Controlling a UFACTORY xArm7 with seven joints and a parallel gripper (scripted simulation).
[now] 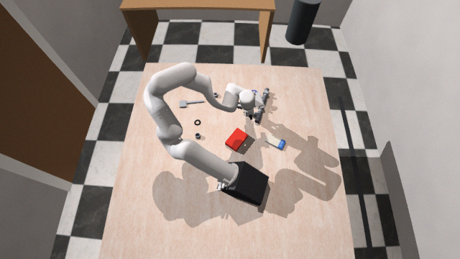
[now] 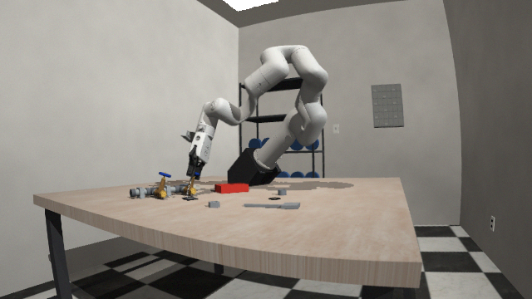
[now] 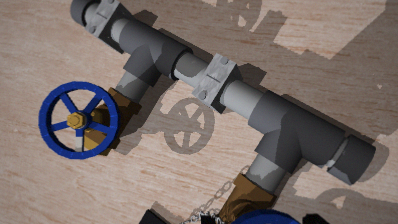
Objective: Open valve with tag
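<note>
My gripper is now 70 mm short of the black tag, 60 mm to the right of it and 80 mm above it. From my hand the other things lie so: red block 170 mm behind, 20 mm to the left, 70 mm below; white box 120 mm behind, 200 mm to the right, 80 mm below; grey flat tool 390 mm to the left, 80 mm below.
</note>
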